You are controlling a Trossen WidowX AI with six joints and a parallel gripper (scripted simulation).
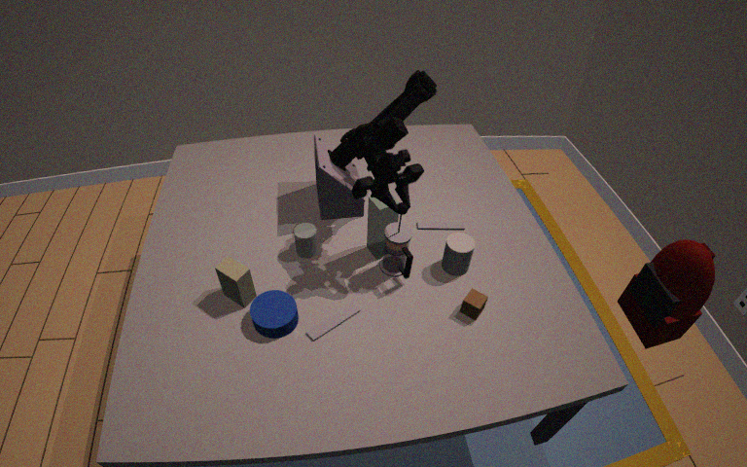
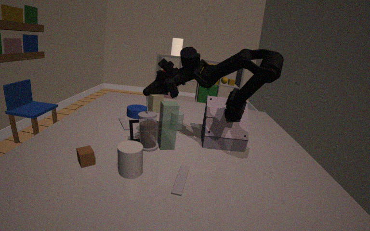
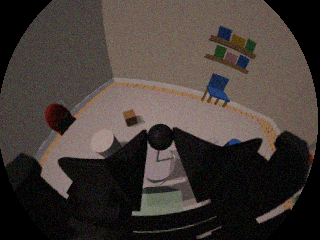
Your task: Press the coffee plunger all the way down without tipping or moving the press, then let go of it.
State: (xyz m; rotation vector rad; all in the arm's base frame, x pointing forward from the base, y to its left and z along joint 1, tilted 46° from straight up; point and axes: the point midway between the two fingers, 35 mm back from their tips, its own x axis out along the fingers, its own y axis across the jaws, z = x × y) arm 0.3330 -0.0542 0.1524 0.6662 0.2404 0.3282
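My gripper tip is 12 cm above the glass coffee press. Round my gripper tip: brown cube: 18 cm ahead, 15 cm to the left, 20 cm below; green block: 10 cm behind, 2 cm to the right, 13 cm below; blue disc: 7 cm ahead, 35 cm to the right, 20 cm below.
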